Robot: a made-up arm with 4 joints.
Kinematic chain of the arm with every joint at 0, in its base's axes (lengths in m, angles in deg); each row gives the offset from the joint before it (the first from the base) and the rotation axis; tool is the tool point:
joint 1: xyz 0 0 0.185 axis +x
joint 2: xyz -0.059 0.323 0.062 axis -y
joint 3: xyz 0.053 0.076 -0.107 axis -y
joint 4: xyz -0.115 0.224 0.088 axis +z
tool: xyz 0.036 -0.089 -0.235
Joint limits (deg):
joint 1: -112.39..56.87
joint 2: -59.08..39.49
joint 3: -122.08..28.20
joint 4: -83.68..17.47
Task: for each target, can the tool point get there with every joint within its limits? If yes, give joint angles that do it. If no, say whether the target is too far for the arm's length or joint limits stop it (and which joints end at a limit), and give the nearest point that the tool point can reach.
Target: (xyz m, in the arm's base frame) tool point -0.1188 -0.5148 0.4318
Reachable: no: joint limits stop it (at a limit: joint 1, joint 3) | nearest point -0.0876 -0.4239 -0.2142 | short by 0.653 m
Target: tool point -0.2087 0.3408 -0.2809
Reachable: yes | joints -69.28 -43.52 -56.03 -68.08
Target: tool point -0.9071 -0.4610 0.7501
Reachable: no: too far | nearest point -0.3045 0.2060 0.7401 | short by 0.899 m
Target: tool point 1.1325 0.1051 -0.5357
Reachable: no: too far | nearest point 0.1655 0.0803 -0.3658 | short by 0.982 m
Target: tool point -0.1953 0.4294 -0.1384
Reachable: yes | joints -37.96 13.43 -66.62 -49.04
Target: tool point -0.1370 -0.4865 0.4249
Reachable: no: joint limits stop it (at a limit: joint 1, joint 3) | nearest point -0.0977 -0.4216 -0.2145 | short by 0.644 m
